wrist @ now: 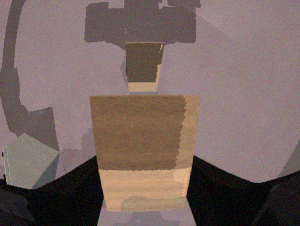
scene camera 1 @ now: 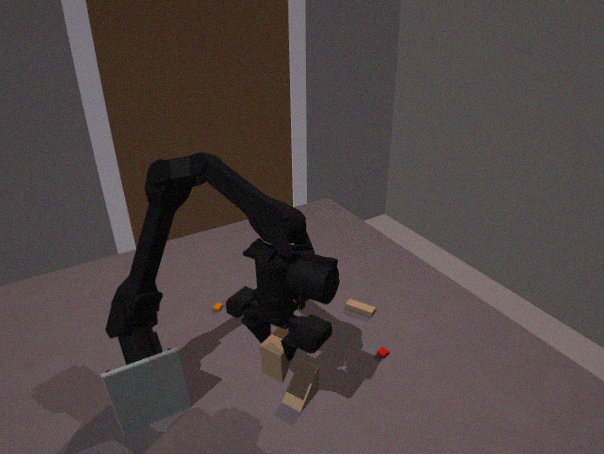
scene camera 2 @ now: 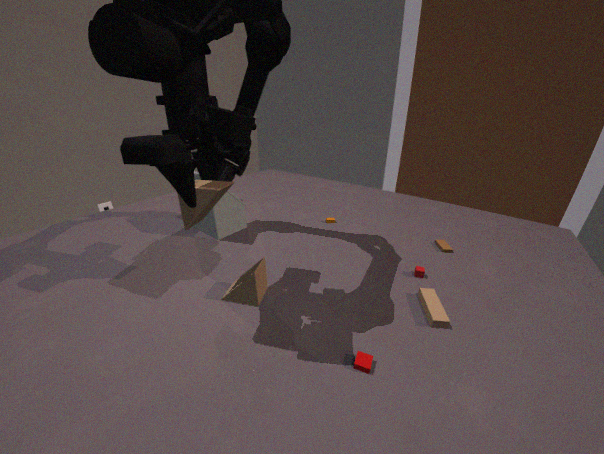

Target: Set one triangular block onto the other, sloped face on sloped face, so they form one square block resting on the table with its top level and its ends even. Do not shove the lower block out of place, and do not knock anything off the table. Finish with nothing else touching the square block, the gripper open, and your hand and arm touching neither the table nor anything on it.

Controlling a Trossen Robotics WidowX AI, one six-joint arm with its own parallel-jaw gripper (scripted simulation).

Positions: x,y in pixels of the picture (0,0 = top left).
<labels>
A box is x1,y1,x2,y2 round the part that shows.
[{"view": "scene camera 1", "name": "my gripper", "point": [279,353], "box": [226,286,331,360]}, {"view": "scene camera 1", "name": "triangular block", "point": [274,363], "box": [260,327,295,382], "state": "held by my gripper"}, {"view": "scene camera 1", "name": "triangular block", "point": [304,385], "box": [281,359,318,412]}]
</labels>
